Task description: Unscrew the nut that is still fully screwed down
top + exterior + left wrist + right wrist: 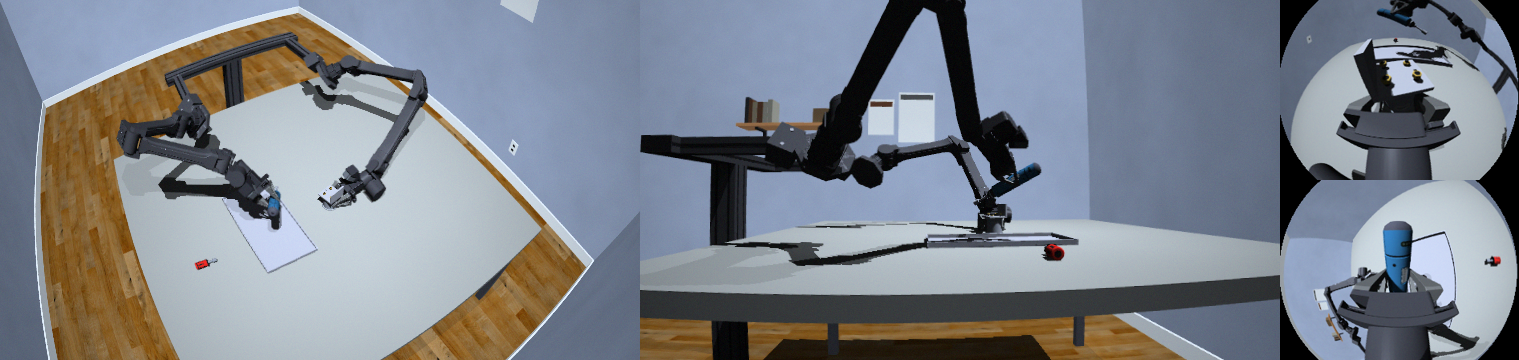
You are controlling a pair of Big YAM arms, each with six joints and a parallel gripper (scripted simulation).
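Right now the bracket is 50 mm above my left hand. Also, from my left hand: red tool (30 mm ahead, 590 mm to the right, 10 mm below).
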